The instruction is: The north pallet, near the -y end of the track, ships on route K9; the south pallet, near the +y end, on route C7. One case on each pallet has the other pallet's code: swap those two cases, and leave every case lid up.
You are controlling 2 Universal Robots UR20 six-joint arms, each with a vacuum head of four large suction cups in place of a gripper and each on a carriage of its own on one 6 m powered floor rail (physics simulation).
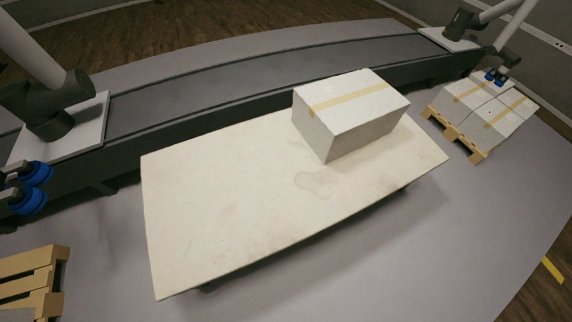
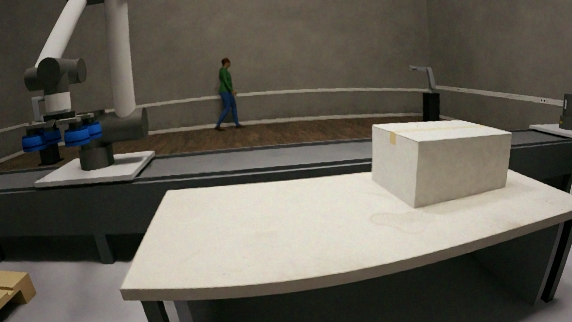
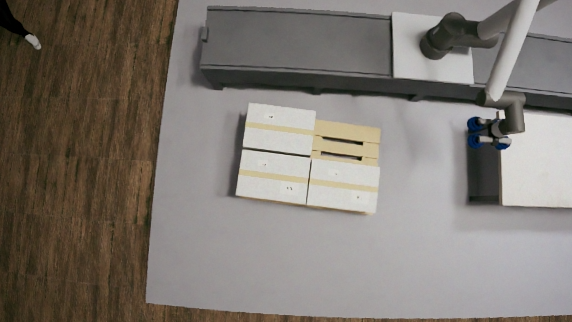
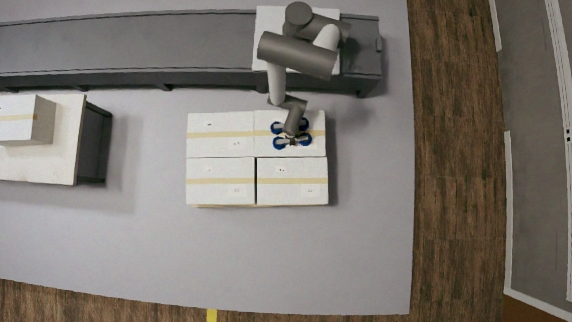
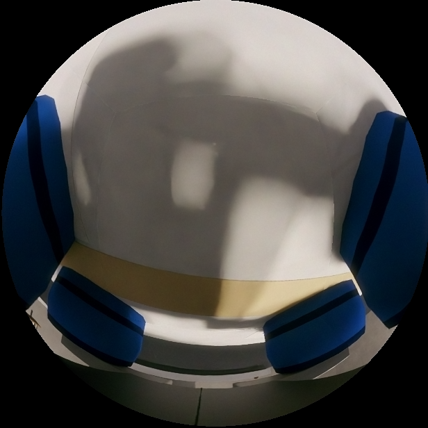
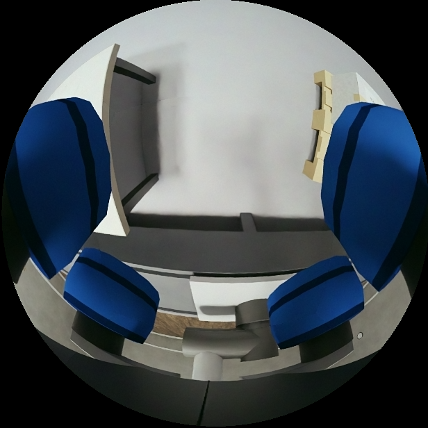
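Observation:
My left gripper (image 4: pixel 291 134) (image 1: pixel 496 78) is shut on a white taped case (image 4: pixel 262 148) (image 5: pixel 280 225) at the back right of the south pallet (image 4: pixel 225 206) (image 1: pixel 450 133). That case is upright, about level with the three beside it; a small gap beneath cannot be told. The cups hide its labels. Another case (image 1: pixel 350 100) (image 2: pixel 462 165) (image 4: pixel 15 131) stands upright on the table (image 1: pixel 225 200) (image 2: pixel 275 240). The north pallet (image 3: pixel 345 131) (image 1: pixel 30 281) bears three cases, with its back right place bare. My right gripper (image 3: pixel 489 134) (image 2: pixel 62 136) is open and empty beside the table. Codes are too small to read.
The floor rail (image 1: pixel 250 70) (image 3: pixel 300 42) (image 4: pixel 150 42) runs behind table and pallets. The right carriage (image 3: pixel 407 60) stands between north pallet and table; the left carriage (image 4: pixel 265 50) is behind the south pallet. A person (image 2: pixel 227 95) walks beyond the rail.

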